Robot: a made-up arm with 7 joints.
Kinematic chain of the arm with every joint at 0, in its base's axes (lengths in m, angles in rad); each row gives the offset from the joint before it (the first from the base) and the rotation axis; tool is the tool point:
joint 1: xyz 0 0.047 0 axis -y
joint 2: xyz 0 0.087 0 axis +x
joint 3: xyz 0 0 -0.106 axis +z
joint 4: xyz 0 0 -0.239 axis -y
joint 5: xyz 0 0 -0.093 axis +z
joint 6: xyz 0 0 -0.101 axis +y
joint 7: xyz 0 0 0 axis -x
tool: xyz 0 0 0
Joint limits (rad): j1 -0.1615..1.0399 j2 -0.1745..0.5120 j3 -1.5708..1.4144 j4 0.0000..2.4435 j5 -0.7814..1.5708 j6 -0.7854..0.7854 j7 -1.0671..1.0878
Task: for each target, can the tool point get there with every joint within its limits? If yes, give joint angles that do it. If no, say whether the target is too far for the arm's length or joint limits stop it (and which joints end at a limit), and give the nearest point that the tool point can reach.
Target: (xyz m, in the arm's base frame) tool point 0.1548 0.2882 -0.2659
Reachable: yes | joints 0.1582 0.0174 0.9313 1.8603 -0.3587 0.0315 -0.5434
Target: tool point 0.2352 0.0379 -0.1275
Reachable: yes | joints 0.5536 -0.0316 -0.5881 2.1733 -0.5273 0.0388 0.1186
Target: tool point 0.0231 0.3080 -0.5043
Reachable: yes | joints -0.0140 0.4173 -0.9817 0.2839 -0.1802 -0.5829 -0.0391
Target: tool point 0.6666 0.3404 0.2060
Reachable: no: too far | nearest point 0.4135 0.2969 -0.0290 | short by 0.348 m
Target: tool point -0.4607 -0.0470 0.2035
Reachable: no: joint limits stop it (at a limit: joint 1, joint 2, joint 3, joint 4) | nearest point -0.0276 -0.0229 -0.1695 | short by 0.572 m
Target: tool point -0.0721 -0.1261 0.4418
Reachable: no: joint limits stop it (at a limit: joint 1, joint 2, joint 4) | nearest point 0.2016 0.0184 -0.0102 | short by 0.548 m
